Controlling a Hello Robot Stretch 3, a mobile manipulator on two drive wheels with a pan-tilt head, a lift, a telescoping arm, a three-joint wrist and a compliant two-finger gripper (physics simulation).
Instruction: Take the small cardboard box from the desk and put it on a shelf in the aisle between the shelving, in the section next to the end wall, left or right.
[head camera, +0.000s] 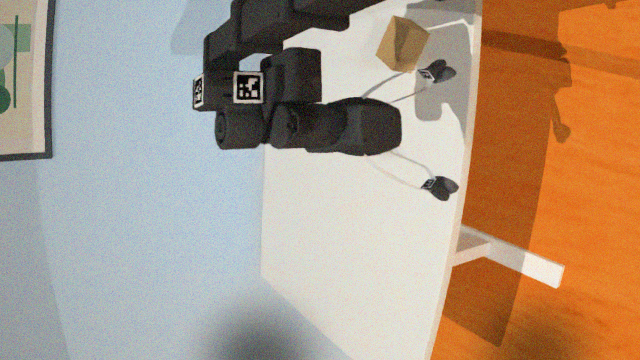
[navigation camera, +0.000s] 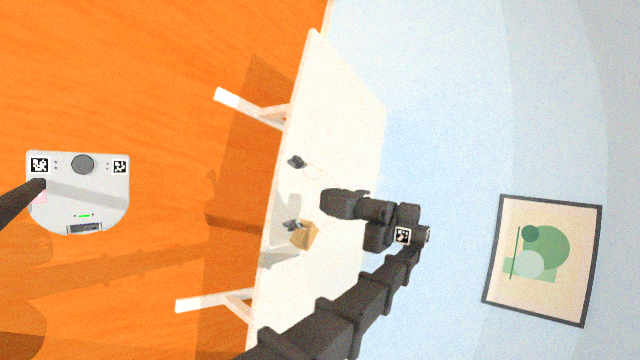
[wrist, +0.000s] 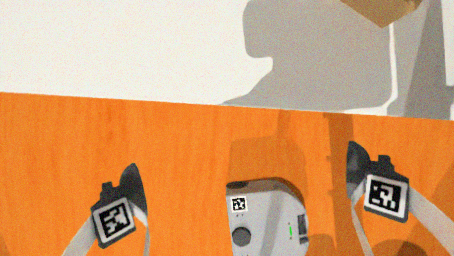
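Where they show: gripper, fingertip midpoint: (head camera: 452, 129) (navigation camera: 287, 192) (wrist: 242, 171); robot's base at its link origin: (navigation camera: 83, 163) (wrist: 240, 216).
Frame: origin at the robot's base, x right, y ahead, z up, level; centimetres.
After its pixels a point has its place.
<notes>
The small cardboard box (head camera: 402, 44) {x 59.2, y -18.5, z 77.0 cm} (navigation camera: 304, 236) {x 58.9, y -18.6, z 76.9 cm} (wrist: 382, 12) {x 57.7, y -19.6, z 74.1 cm} sits on the white desk (head camera: 350, 215) {x 83.3, y 15.4, z 72.0 cm} (navigation camera: 340, 115) {x 82.7, y 27.0, z 72.0 cm} (wrist: 125, 50) {x 58.0, y 9.9, z 72.0 cm}, fairly near its front edge; part of it shows at the top right of the wrist view. My gripper (head camera: 441, 129) {x 44.3, y -2.4, z 82.1 cm} (navigation camera: 294, 193) {x 44.3, y -2.4, z 82.1 cm} (wrist: 242, 171) {x 44.3, y -2.4, z 82.1 cm} is open and empty above the desk, its fingers wide apart and pointing towards the front edge. The box lies outside the gap, beside one finger: the upper one in the head view, the right one in the wrist view. The shelving does not show.
The blue wall (head camera: 150, 200) {x 135.1, y 13.9, z 108.4 cm} (navigation camera: 440, 140) {x 136.9, y 25.0, z 105.4 cm} with a framed picture (head camera: 20, 135) {x 129.3, y -7.4, z 148.3 cm} (navigation camera: 545, 250) {x 126.7, y -24.0, z 162.7 cm} stands behind the desk. A desk leg (head camera: 542, 270) (navigation camera: 227, 97) sticks out at the floor. My base (navigation camera: 80, 192) {x -0.9, y -10.0, z 16.0 cm} (wrist: 265, 220) {x 5.3, y -9.7, z 16.0 cm} stands on the orange floor in front of the desk.
</notes>
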